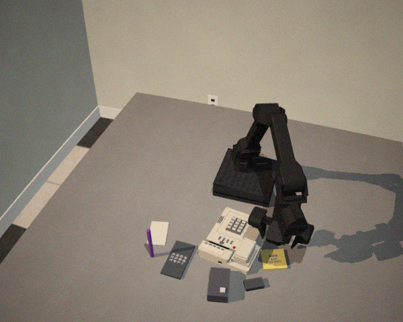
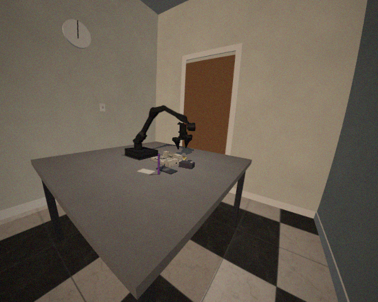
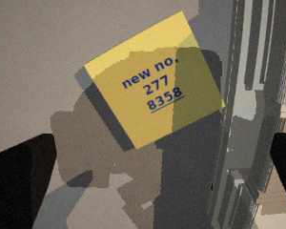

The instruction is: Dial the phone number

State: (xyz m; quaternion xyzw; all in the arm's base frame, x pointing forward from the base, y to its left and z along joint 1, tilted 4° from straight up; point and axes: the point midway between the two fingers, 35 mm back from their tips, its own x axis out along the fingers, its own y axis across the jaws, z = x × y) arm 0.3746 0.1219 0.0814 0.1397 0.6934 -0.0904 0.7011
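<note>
Now: the 2 key 14 cm to the right of my hand, 10 cm below it and 9 cm behind it. The rest, counted from my hand: 1 key: 12 cm to the right, 10 cm below, 9 cm behind; then cream desk phone: 13 cm to the right, 11 cm below, 6 cm behind; then handset: 8 cm below, 7 cm to the right, 5 cm behind.
</note>
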